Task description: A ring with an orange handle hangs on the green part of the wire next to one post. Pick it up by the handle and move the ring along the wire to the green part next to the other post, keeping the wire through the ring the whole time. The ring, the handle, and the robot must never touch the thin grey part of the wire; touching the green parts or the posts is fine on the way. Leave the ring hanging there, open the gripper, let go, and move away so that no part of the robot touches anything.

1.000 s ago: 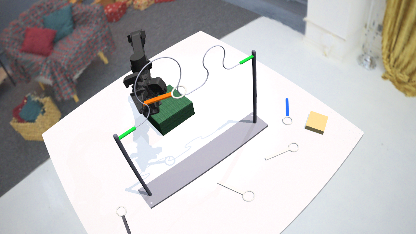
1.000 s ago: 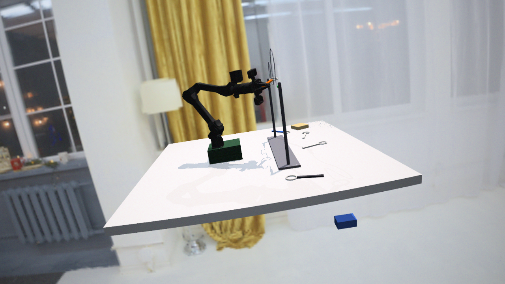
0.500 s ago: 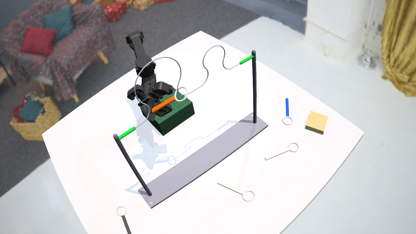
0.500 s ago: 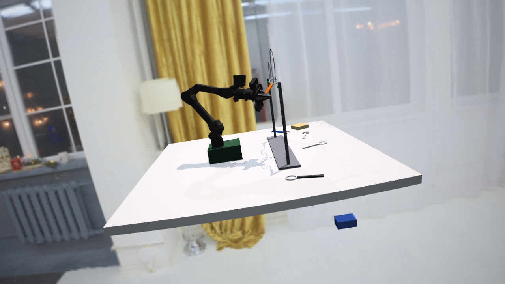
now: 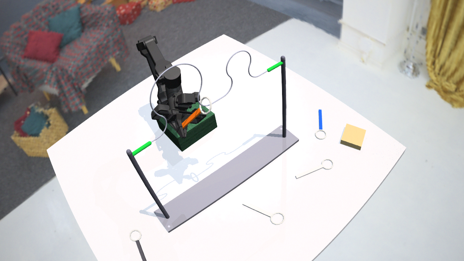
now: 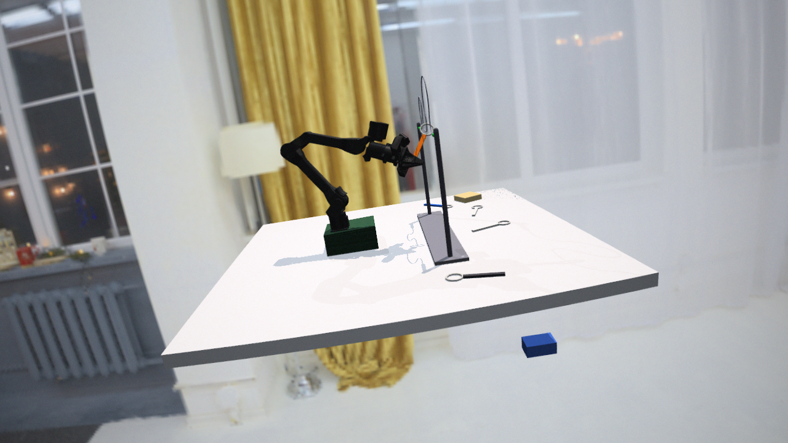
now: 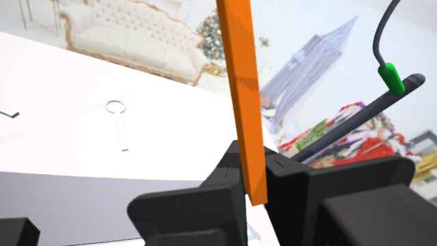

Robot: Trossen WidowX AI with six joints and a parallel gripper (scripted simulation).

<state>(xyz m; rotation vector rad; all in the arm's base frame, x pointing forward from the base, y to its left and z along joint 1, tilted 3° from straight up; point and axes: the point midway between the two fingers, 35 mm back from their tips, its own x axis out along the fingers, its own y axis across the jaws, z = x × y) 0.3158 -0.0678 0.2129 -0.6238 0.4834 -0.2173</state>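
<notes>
Right now my gripper tip is 8 cm below the ring with orange handle, 6 cm to the right of it and 1 cm short of it. Round my gripper tip: tan block (63 cm to the left, 28 cm below, 23 cm ahead); then ring with blue handle (56 cm to the left, 29 cm below, 8 cm ahead).
</notes>
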